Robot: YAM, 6 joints.
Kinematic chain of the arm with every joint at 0, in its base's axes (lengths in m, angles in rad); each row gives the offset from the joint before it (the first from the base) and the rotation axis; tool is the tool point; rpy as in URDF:
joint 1: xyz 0 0 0.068 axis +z
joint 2: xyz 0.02 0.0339 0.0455 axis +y
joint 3: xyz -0.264 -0.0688 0 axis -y
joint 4: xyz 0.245 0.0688 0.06 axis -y
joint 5: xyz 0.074 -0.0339 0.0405 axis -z
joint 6: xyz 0.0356 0 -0.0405 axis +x
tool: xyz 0 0 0 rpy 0 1.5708 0
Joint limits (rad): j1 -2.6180..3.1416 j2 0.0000..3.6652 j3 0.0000..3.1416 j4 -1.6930..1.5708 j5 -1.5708..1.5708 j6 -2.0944..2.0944
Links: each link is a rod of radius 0.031 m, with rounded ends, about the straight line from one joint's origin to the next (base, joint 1, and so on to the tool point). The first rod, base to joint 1, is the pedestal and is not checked.
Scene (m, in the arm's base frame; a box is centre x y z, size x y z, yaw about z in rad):
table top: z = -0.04
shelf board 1: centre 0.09 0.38 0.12 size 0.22 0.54 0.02 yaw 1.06
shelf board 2: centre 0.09 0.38 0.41 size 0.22 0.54 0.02 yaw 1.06
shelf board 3: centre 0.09 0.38 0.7 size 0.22 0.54 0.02 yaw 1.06
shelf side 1: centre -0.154 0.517 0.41 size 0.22 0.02 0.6 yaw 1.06
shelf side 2: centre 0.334 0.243 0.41 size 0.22 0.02 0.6 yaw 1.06
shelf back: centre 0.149 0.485 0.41 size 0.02 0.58 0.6 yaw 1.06
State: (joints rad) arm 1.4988 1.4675 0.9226 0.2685 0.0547 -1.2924
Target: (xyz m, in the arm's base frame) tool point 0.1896 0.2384 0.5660
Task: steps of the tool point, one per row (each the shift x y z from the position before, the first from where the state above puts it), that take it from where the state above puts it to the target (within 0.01 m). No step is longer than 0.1 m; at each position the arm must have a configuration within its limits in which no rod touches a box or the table.
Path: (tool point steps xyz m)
1: -0.0676 -0.0333 0.0315
2: -0.0487 -0.0511 0.0254
3: -0.0255 -0.0599 0.0170
4: -0.0027 -0.0586 0.0069
5: 0.0336 0.0327 0.0386
6: 0.0438 0.0204 0.0382
7: 0.0487 0.0048 0.0371
8: 0.0473 -0.0113 0.0357
9: 0.0400 -0.0256 0.0338
10: 0.0281 -0.0358 0.0313
11: 0.0353 0.0561 0.0063
12: 0.0310 0.0622 -0.0063

